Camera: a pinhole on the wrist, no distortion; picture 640 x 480 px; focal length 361.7 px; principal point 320.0 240.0 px. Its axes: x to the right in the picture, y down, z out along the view. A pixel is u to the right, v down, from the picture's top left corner.
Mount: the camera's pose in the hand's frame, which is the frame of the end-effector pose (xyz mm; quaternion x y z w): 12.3 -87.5 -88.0 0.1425 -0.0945 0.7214 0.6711
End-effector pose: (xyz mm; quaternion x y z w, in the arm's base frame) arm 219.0 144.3 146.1 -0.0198 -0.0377 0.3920 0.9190
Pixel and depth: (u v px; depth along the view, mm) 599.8 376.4 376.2
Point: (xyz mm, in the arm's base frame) 70.2 98.6 505.8
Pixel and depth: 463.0 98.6 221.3
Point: 333.8 176.4 300.9
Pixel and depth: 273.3 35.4 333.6
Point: 519.4 157.4 373.7
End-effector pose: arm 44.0 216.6 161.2 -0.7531 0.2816 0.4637 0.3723
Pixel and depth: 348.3 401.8 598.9
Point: -88.6 796.6 281.9
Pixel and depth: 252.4 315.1 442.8
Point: 122.6 651.0 202.6
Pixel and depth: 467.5 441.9 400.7
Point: -143.4 570.9 252.9
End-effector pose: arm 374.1 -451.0 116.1 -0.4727 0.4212 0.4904 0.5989
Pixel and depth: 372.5 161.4 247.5
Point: 522.6 -293.8 86.0
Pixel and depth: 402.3 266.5 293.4
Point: 505.2 -250.7 167.0
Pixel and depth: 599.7 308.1 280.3
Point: 359.2 -209.7 192.6
